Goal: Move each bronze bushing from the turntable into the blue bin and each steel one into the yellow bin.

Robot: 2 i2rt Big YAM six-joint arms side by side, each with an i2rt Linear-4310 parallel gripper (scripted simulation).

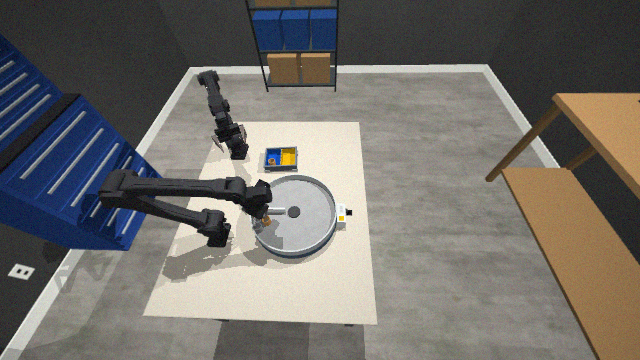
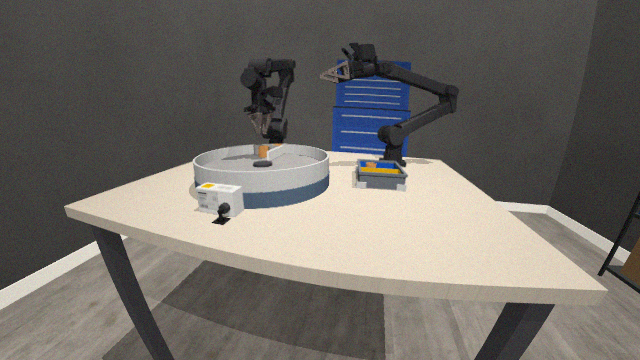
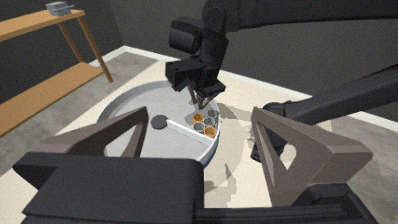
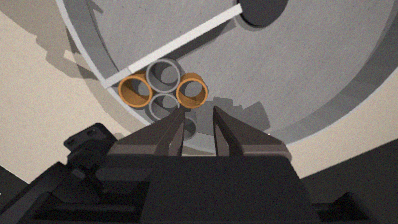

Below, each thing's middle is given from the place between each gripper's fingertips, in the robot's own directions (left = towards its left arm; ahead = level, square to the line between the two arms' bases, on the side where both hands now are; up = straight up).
Scene:
My right hand is 30 mm short of the grey bin tray (image 2: pixel 377 180), 420 mm to the right of it and 120 mm above it.
The grey bin tray lies 130 mm ahead of my left hand, 210 mm to the left of it and 330 mm below it.

